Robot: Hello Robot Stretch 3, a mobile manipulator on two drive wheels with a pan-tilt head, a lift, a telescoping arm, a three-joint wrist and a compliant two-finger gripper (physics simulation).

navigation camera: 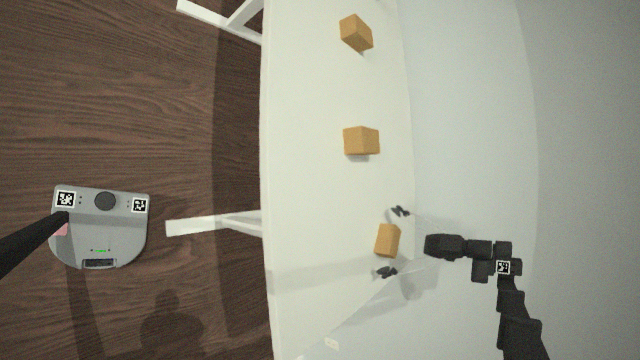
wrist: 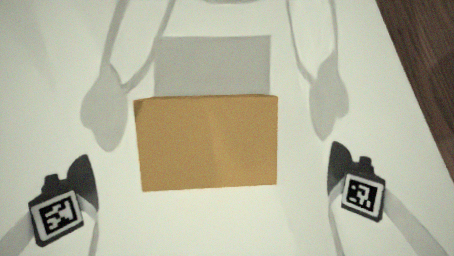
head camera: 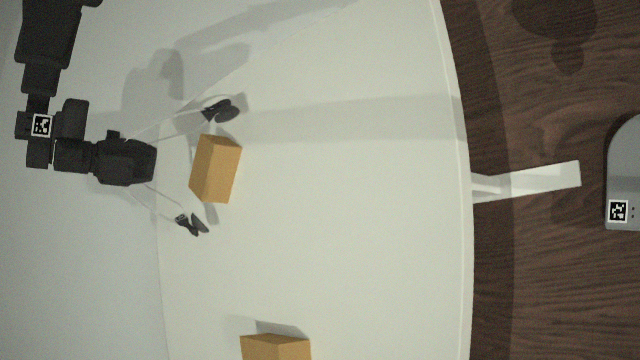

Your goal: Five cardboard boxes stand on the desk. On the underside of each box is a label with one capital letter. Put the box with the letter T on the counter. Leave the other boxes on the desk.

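Places are measured from the robot's base along level axes (x up, y right, z ahead), in metres.
Pixels of known places: gripper, fingertip midpoint: [navigation camera: 384,239] [head camera: 221,171]; robot's base at its link origin: [navigation camera: 105,200].
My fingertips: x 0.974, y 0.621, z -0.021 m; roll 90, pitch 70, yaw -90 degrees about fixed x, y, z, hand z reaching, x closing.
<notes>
Ahead of a thing's pixels: the offset from my fingertips to its top centre. Level surfaces: height alone.
A plain orange-brown cardboard box {dx +0.026, dy +0.024, dz -0.005 m} [head camera: 216,169] [navigation camera: 387,240] [wrist: 207,142] stands near the back edge of the white desk {dx -0.024 m} [head camera: 350,225] [navigation camera: 320,190]. My gripper [head camera: 206,167] [navigation camera: 393,242] [wrist: 215,166] is open, its fingers spread wide on either side of this box, with no contact visible. In the wrist view the box lies between and a little beyond the fingertips. A second box {dx +0.026, dy -0.160, dz +0.246 m} [head camera: 276,346] [navigation camera: 361,140] and a third box {dx +0.026, dy -0.197, dz +0.551 m} [navigation camera: 356,33] stand farther along the desk. The undersides are hidden, and no letter shows. The counter cannot be made out.
My grey base [head camera: 625,175] [navigation camera: 100,225] stands on the dark wood floor beside the desk's front edge. A white desk leg [head camera: 540,180] [navigation camera: 195,225] reaches out towards it. My arm [head camera: 47,40] [navigation camera: 520,330] extends over the desk's far side, near a pale wall.
</notes>
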